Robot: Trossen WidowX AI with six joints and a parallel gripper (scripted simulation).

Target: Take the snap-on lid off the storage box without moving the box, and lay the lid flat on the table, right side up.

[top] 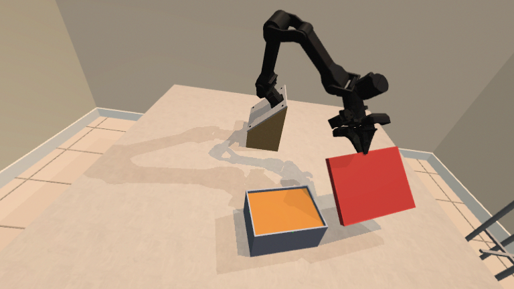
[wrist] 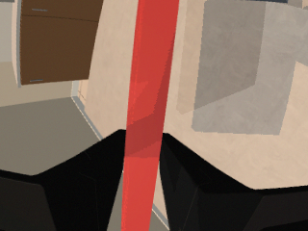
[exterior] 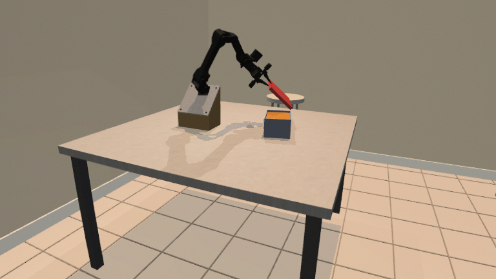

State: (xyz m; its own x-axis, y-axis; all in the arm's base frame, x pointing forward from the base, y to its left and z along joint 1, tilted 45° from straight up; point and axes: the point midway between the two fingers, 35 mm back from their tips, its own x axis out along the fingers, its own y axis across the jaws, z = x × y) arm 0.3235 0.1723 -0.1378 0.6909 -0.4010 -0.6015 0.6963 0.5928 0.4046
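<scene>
My gripper tip is 6 cm short of the red lid, 5 cm above it and 2 cm to the right of it. The rest, counted from my gripper tip: storage box 23 cm to the right, 18 cm below, 11 cm ahead.
</scene>
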